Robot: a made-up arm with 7 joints. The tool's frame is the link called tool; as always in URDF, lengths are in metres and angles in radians. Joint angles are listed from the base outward. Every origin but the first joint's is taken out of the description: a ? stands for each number. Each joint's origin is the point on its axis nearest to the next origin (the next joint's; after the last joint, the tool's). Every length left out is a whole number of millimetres.
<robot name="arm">
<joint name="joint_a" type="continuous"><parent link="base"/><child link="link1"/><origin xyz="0.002 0.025 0.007" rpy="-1.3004 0.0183 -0.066"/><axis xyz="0 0 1"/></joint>
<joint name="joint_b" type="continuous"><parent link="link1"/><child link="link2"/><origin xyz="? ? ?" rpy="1.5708 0 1.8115"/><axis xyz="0 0 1"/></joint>
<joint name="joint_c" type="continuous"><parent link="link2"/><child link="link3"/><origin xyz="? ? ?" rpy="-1.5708 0 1.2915"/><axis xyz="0 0 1"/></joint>
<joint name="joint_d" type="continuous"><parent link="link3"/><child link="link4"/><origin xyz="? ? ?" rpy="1.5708 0 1.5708"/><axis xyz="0 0 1"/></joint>
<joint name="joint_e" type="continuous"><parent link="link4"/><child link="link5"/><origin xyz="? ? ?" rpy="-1.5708 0 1.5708"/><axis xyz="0 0 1"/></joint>
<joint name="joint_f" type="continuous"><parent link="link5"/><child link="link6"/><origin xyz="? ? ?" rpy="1.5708 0 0"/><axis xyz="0 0 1"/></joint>
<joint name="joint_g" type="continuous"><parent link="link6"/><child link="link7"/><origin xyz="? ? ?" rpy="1.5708 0 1.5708"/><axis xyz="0 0 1"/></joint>
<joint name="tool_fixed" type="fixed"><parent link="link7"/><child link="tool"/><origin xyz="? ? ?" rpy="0 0 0"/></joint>
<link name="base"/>
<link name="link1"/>
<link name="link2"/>
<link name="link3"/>
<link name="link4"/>
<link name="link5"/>
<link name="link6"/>
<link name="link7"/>
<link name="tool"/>
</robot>
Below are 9 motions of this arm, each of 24 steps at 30 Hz.
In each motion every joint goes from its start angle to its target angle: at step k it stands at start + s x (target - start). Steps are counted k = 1, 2, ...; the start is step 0. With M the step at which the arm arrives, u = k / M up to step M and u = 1 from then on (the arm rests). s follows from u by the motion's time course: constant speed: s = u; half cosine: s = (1 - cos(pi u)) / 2; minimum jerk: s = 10 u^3 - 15 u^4 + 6 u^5.
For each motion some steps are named. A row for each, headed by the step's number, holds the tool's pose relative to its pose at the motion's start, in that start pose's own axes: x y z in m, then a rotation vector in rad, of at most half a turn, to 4 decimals.
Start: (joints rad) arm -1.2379 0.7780 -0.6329 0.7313 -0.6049 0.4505 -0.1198
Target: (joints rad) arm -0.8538 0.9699 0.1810 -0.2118 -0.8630 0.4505 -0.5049
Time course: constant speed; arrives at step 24
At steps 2, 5, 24:
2: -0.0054 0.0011 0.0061 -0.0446 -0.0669 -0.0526
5: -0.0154 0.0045 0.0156 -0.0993 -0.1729 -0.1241
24: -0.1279 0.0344 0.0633 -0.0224 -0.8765 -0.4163

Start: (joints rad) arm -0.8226 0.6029 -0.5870 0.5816 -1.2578 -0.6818 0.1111
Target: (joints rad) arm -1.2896 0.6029 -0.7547 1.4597 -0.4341 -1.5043 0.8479
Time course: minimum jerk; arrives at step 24
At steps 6, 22, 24:
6: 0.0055 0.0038 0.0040 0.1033 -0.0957 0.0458
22: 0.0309 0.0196 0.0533 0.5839 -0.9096 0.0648
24: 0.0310 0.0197 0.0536 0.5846 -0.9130 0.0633

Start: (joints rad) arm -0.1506 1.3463 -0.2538 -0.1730 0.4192 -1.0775 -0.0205
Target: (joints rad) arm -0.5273 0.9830 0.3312 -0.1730 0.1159 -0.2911 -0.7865
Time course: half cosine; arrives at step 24
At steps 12, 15, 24:
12: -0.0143 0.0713 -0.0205 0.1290 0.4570 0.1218
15: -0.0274 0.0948 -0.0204 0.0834 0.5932 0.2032
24: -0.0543 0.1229 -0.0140 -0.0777 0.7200 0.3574

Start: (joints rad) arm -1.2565 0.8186 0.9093 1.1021 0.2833 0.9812 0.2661
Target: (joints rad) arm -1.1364 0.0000 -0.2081 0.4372 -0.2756 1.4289 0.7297
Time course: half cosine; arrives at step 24
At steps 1, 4, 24:
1: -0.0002 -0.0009 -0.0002 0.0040 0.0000 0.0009
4: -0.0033 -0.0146 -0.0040 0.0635 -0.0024 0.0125
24: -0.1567 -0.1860 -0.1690 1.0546 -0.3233 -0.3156

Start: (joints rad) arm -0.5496 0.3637 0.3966 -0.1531 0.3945 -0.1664 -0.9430
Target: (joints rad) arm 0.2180 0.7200 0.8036 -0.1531 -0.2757 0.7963 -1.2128
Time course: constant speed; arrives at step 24
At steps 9, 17, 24:
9: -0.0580 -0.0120 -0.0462 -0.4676 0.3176 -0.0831
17: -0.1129 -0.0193 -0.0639 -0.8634 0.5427 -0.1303
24: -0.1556 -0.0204 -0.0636 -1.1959 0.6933 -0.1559

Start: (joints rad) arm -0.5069 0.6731 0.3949 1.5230 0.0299 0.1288 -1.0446
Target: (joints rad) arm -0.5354 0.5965 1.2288 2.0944 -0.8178 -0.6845 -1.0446
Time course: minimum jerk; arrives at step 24
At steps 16, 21, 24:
16: 0.0319 -0.0362 -0.0557 -0.6128 -1.1149 0.2129
21: 0.0425 -0.0556 -0.0659 -0.8099 -1.2837 0.3850
24: 0.0433 -0.0574 -0.0666 -0.8271 -1.2945 0.4009

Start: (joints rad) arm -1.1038 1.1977 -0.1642 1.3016 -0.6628 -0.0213 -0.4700
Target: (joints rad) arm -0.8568 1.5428 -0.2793 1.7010 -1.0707 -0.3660 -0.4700
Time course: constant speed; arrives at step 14
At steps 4, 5, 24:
4: -0.0260 0.0347 -0.0090 0.0099 -0.0120 0.1646
5: -0.0335 0.0430 -0.0101 0.0164 -0.0178 0.2080
24: -0.1144 0.1041 0.0013 0.1591 -0.1210 0.6217

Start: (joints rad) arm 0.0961 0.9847 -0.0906 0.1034 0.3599 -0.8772 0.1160
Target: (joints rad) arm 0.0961 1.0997 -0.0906 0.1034 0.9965 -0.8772 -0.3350
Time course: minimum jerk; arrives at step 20
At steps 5, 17, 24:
5: -0.0008 -0.0003 -0.0005 0.0502 -0.0032 -0.1060
17: -0.0113 -0.0006 -0.0078 0.4787 0.0657 -0.9906
24: -0.0117 -0.0005 -0.0081 0.4920 0.0706 -1.0172

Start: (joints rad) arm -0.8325 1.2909 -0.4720 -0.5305 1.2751 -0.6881 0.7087
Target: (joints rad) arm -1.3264 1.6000 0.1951 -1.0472 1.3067 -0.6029 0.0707
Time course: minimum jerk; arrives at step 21
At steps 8, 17, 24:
8: 0.0104 0.0481 -0.0318 0.3848 -0.0758 -0.1747
17: 0.0468 0.1516 -0.0227 1.3311 -0.1050 -0.5596
24: 0.0495 0.1567 -0.0183 1.4059 -0.0985 -0.5854

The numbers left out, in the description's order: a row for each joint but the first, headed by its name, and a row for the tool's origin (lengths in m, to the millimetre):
joint_b: -0.002 0.009 0
joint_c: 0.127 -0.032 0
joint_d: 0.002 -0.012 0
joint_e: -0.143 -0.011 0
joint_f: 0 0 0
joint_g: 0 0.036 0
tool: 0 0 0

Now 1 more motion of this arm.
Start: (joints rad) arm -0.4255 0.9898 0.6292 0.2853 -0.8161 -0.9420 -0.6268
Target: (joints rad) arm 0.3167 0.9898 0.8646 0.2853 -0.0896 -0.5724 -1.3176
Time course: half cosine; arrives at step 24
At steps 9, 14, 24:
9: -0.0278 0.0024 0.0021 0.0317 0.3614 -0.4459
14: -0.0562 0.0087 0.0094 -0.0099 0.7610 -0.8923
24: -0.0858 0.0216 0.0252 -0.1478 1.2538 -1.3638

